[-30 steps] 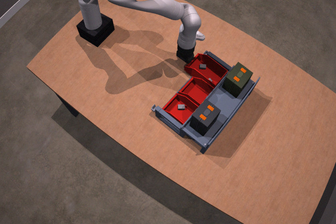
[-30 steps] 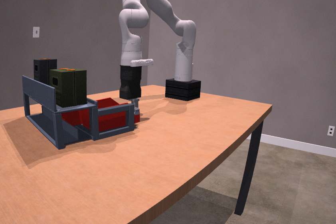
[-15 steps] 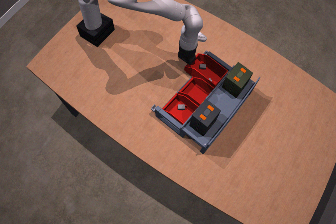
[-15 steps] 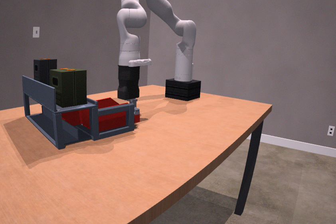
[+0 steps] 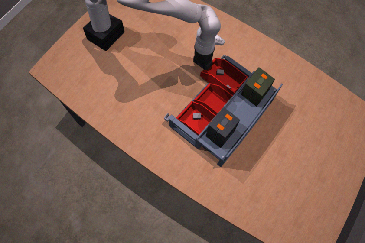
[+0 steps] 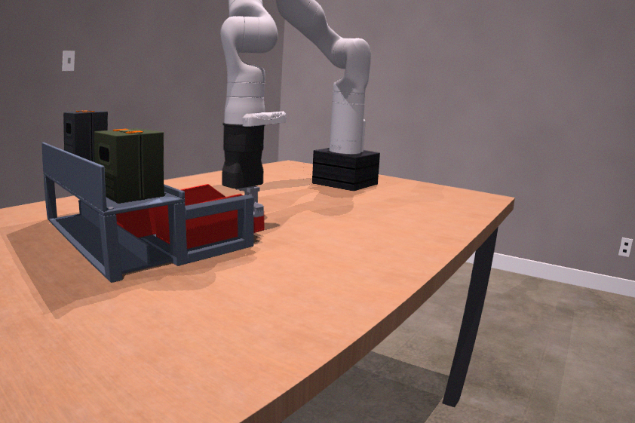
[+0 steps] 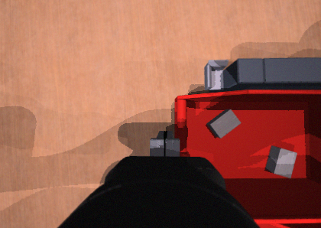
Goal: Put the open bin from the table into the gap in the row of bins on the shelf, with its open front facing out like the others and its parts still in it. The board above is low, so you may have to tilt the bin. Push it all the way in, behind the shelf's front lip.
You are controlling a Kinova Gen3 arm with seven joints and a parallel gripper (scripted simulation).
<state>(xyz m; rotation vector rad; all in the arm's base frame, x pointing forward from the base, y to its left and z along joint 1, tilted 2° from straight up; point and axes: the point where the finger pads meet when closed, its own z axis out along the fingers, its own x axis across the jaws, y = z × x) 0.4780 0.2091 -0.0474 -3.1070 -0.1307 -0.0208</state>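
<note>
The shelf lip lies 70 mm ahead of my hand, 110 mm to the right of it and 30 mm below it. Also, from my hand: black box 270 mm ahead, 210 mm to the right, 130 mm above; green box 250 mm ahead, 20 mm to the left, 120 mm above.
</note>
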